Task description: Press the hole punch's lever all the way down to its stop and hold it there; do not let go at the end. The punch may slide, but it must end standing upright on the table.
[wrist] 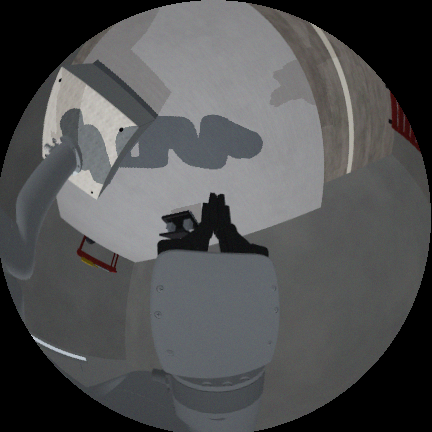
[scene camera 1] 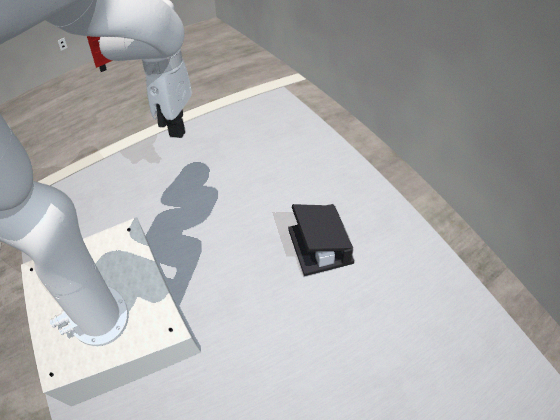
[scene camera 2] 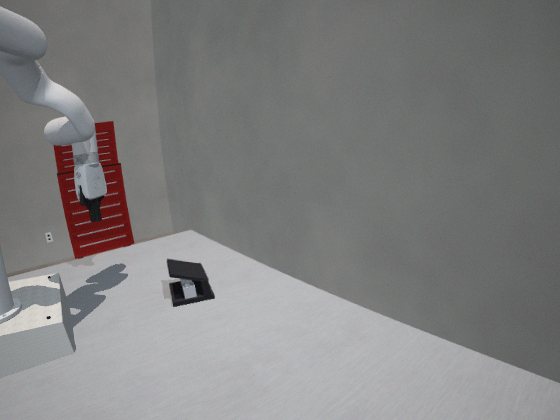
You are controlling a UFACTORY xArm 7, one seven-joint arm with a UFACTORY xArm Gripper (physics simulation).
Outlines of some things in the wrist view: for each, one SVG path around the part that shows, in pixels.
The gripper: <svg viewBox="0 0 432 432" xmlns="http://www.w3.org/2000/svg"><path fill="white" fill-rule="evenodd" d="M210 192L208 203L202 202L201 221L196 228L182 238L161 239L157 242L157 256L152 269L150 285L150 322L155 351L159 363L165 372L171 373L177 381L195 389L226 391L252 383L264 372L265 364L271 361L279 327L279 292L275 268L272 260L268 257L268 249L261 245L249 243L237 232L236 226L230 222L229 205L225 205L224 194L219 193L216 197L214 192ZM212 233L218 239L220 252L207 251L209 238L211 238Z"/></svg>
A black hole punch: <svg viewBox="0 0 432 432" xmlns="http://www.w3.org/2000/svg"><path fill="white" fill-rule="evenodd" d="M198 224L188 210L161 216L161 219L166 223L165 229L167 232L159 233L159 236L182 238L190 232L189 229L196 228Z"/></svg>
